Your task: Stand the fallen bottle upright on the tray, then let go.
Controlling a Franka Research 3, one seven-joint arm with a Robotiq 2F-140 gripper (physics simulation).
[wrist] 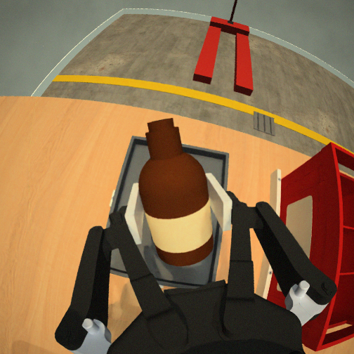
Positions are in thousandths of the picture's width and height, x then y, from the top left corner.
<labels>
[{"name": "gripper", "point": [490,535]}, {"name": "brown bottle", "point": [487,527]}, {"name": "pale strip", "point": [744,804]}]
</labels>
